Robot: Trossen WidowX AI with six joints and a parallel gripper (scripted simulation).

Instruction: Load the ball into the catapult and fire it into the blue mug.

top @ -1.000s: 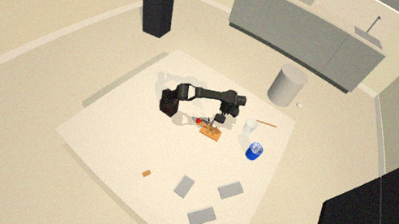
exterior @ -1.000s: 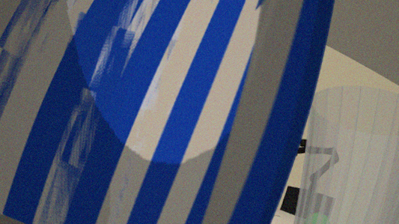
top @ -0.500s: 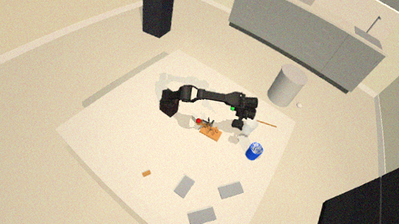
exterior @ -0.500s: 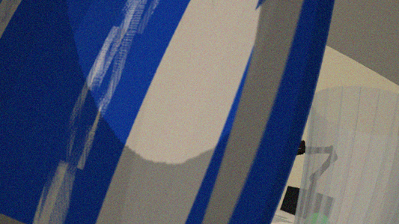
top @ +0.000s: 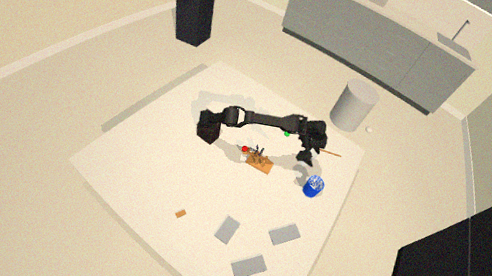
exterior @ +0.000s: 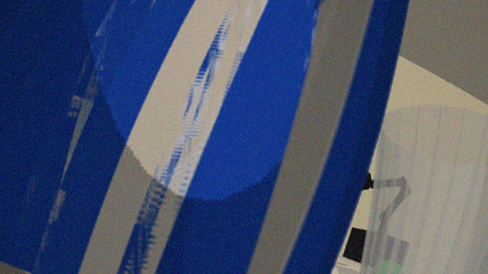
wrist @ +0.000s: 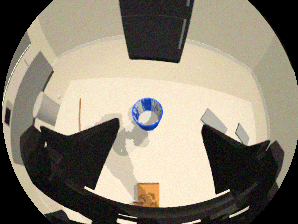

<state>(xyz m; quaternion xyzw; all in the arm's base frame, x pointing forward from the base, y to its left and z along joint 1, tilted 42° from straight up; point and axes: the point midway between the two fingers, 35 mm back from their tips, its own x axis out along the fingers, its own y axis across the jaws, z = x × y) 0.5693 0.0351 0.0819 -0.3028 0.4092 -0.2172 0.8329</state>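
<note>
The red ball is 340 mm behind my gripper tip, 30 mm to the left of it and 210 mm below it. Also, from my gripper tip: clear glass (10 mm behind, 190 mm to the left, 240 mm below); blue striped mug (80 mm ahead, 20 mm to the left, 250 mm below); wooden catapult (270 mm behind, 50 mm to the left, 220 mm below).
</note>
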